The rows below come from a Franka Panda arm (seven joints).
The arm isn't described. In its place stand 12 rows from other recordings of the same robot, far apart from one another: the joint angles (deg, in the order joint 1, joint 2, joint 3, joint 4, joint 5, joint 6, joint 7), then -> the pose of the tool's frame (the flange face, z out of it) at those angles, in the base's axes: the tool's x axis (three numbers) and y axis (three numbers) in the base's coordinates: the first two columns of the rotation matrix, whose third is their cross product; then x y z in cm.
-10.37 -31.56 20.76 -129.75 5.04 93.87 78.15 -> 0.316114 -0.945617 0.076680 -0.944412 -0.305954 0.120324 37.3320 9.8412 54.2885
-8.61 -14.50 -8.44 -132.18 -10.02 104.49 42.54 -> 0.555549 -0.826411 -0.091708 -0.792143 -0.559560 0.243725 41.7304 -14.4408 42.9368
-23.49 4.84 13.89 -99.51 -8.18 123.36 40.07 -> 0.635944 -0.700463 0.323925 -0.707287 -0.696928 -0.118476 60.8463 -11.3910 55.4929
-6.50 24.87 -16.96 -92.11 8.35 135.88 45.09 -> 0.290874 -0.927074 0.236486 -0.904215 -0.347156 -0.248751 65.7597 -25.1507 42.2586
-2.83 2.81 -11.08 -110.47 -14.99 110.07 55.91 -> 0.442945 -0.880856 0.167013 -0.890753 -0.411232 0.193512 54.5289 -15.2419 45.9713
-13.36 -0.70 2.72 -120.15 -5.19 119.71 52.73 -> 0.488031 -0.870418 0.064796 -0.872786 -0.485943 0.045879 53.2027 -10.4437 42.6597
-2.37 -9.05 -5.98 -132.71 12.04 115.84 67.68 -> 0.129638 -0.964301 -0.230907 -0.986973 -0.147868 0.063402 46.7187 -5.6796 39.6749
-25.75 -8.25 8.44 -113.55 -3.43 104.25 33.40 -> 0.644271 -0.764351 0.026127 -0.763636 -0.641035 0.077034 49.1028 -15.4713 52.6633
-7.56 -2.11 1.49 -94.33 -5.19 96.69 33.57 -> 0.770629 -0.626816 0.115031 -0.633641 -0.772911 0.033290 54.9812 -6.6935 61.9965
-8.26 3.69 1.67 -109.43 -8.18 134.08 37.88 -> 0.703192 -0.615118 0.356581 -0.620747 -0.775685 -0.113954 60.4412 -7.2419 49.9846
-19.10 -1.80 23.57 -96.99 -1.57 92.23 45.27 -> 0.757583 -0.652663 -0.009901 -0.650747 -0.756369 0.066594 54.3769 4.2754 58.6086
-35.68 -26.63 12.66 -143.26 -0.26 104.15 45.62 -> 0.323292 -0.942559 -0.084053 -0.913540 -0.334035 0.232089 34.6345 -14.6853 42.6504
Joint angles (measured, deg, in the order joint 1, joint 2, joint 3, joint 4, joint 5, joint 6, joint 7), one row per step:
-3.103 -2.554 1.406 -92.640 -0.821 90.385 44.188
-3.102 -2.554 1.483 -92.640 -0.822 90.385 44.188
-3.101 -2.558 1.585 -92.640 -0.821 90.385 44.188
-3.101 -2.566 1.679 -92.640 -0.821 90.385 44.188
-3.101 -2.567 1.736 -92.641 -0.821 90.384 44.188
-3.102 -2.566 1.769 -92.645 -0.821 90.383 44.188
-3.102 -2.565 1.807 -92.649 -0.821 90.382 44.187
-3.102 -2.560 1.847 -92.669 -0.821 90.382 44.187
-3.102 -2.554 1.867 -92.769 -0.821 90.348 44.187
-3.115 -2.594 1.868 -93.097 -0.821 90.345 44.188
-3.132 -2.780 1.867 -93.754 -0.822 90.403 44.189
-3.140 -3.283 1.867 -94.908 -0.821 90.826 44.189
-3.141 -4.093 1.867 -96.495 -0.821 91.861 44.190
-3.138 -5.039 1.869 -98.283 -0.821 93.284 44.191
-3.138 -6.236 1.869 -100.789 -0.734 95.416 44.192
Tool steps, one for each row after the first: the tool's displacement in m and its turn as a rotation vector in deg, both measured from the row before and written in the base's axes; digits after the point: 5 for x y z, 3 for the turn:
0.00002 0.00075 0.00000 -0.004 0.000 0.078
0.00001 0.00100 0.00004 -0.004 -0.004 0.103
-0.00002 0.00091 0.00007 -0.005 -0.008 0.094
0.00001 0.00055 0.00000 -0.003 0.001 0.057
0.00001 0.00031 -0.00004 -0.001 0.006 0.032
0.00001 0.00037 -0.00004 -0.002 0.006 0.039
0.00003 0.00038 -0.00021 -0.001 0.025 0.040
-0.00007 0.00019 -0.00093 0.002 0.140 0.019
-0.00037 -0.00010 -0.00233 0.005 0.291 -0.014
-0.00118 -0.00012 -0.00358 0.002 0.413 -0.019
-0.00240 0.00006 -0.00415 -0.010 0.229 -0.003
-0.00311 0.00019 -0.00398 -0.032 -0.257 0.012
-0.00328 0.00027 -0.00387 -0.043 -0.580 0.023
-0.00392 0.00042 -0.00655 0.032 -0.823 0.021

